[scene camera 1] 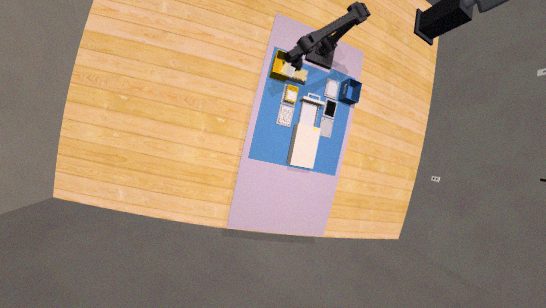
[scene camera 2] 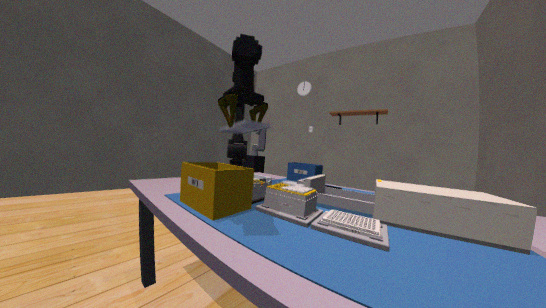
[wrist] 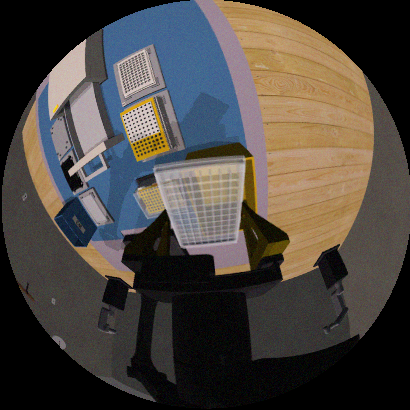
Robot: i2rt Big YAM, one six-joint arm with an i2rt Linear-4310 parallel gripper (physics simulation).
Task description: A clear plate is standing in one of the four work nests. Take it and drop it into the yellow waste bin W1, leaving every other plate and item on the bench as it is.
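Where they show: gripper, fingertip midpoint: (scene camera 1: 289,67) (scene camera 2: 244,129) (wrist: 203,208); arm's base, link origin: (scene camera 1: 322,51).
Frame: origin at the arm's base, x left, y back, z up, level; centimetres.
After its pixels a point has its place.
Observation:
My gripper (scene camera 1: 292,64) @(x -28.5, y -35.6, z 19.5 cm) (scene camera 2: 244,123) @(x -28.5, y -35.6, z 19.5 cm) (wrist: 203,208) @(x -28.5, y -35.6, z 19.5 cm) is shut on the clear plate (scene camera 1: 288,69) @(x -28.9, y -37.4, z 20.7 cm) (scene camera 2: 243,127) @(x -31.0, y -37.9, z 19.4 cm) (wrist: 202,192) @(x -29.0, y -38.5, z 20.8 cm), one finger at each side. The plate is roughly level and held well above the bench. The yellow waste bin W1 (scene camera 1: 276,71) @(x -32.9, y -30.3, z -3.2 cm) (scene camera 2: 233,193) @(x -31.5, y -36.7, z 2.3 cm) (wrist: 225,150) @(x -33.2, y -36.7, z 2.3 cm) stands upright below it. In scene camera 1 the plate overlaps the bin's right part; in the wrist view it covers much of the bin. A gap in height shows between plate and bin rim in scene camera 2. The bin's inside is mostly hidden.
A yellowish rack (scene camera 1: 300,76) @(x -14.7, y -30.9, z 4.3 cm) (wrist: 151,199) stands beside W1. A yellow-topped tip rack (scene camera 2: 291,200) @(x -22.0, y -48.5, z 1.7 cm) (wrist: 145,127) @(x -18.8, y -46.1, z 4.2 cm) and a white plate (scene camera 2: 351,222) @(x -19.0, y -63.2, z -0.9 cm) (wrist: 136,74) @(x -17.4, y -61.9, z -1.8 cm) sit nearby. A beige device (scene camera 1: 305,145) @(x 2.1, y -82.3, z 6.8 cm) (scene camera 2: 450,210) @(x -7.0, y -84.3, z 3.4 cm), a black plate (scene camera 1: 330,108) @(x 20.3, y -44.8, z -1.4 cm) and a blue bin (scene camera 1: 351,92) @(x 38.5, y -22.8, z -2.7 cm) (wrist: 75,221) @(x 26.6, y -27.7, z 4.5 cm) stand farther off.

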